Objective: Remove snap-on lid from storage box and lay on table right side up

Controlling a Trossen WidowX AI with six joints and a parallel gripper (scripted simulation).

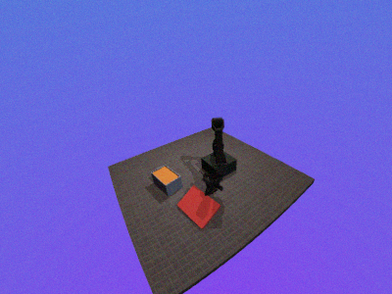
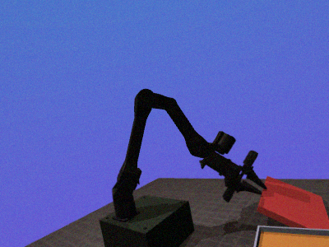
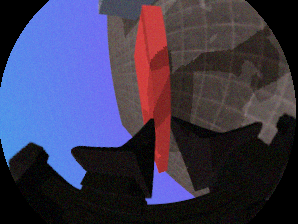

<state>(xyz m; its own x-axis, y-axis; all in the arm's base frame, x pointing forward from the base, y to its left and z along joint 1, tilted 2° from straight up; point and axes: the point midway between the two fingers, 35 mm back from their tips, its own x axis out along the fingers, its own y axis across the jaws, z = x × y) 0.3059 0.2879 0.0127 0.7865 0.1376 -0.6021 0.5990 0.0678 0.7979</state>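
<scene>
Right now the red lid is 70 mm ahead of my gripper tip, 30 mm below it and 10 mm to the left of it. Round my gripper tip: storage box 340 mm to the right, 130 mm ahead, 30 mm below.
</scene>
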